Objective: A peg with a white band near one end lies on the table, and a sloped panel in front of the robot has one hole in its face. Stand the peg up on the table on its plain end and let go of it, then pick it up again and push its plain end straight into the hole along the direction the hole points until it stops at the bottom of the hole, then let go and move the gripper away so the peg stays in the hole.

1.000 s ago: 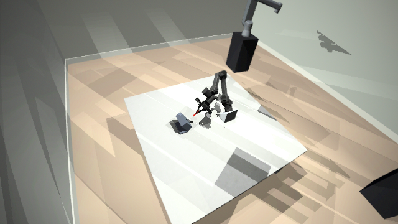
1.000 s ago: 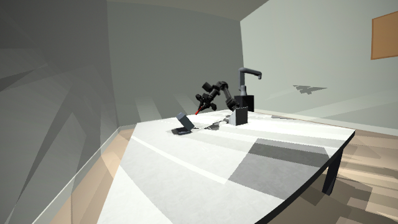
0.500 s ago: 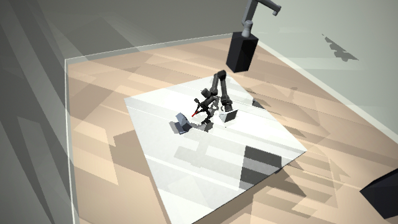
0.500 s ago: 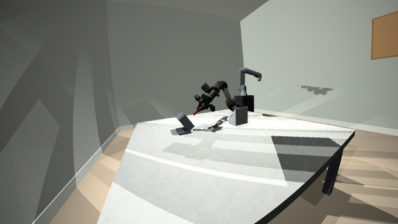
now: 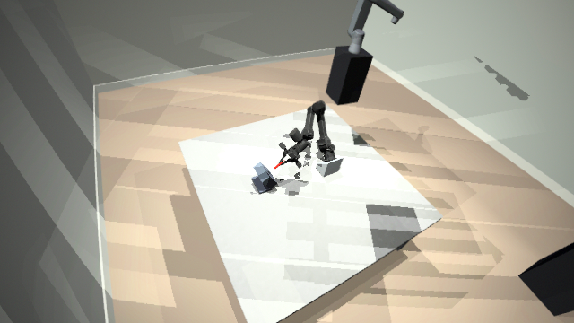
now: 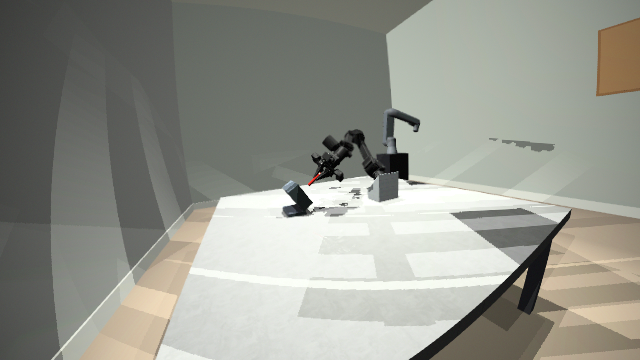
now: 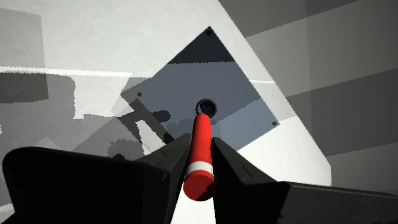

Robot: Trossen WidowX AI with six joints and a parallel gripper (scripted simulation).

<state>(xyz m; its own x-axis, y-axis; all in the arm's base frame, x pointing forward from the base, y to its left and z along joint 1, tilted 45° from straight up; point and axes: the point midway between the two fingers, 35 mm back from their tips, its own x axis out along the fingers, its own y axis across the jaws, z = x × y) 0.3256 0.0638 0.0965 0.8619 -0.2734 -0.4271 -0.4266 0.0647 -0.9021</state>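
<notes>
My gripper tip is now 9 cm short of the dark sloped panel, 1 cm to the right of it and 6 cm above it. Also, from my gripper tip: red peg: 1 cm behind, 1 cm above.
</notes>
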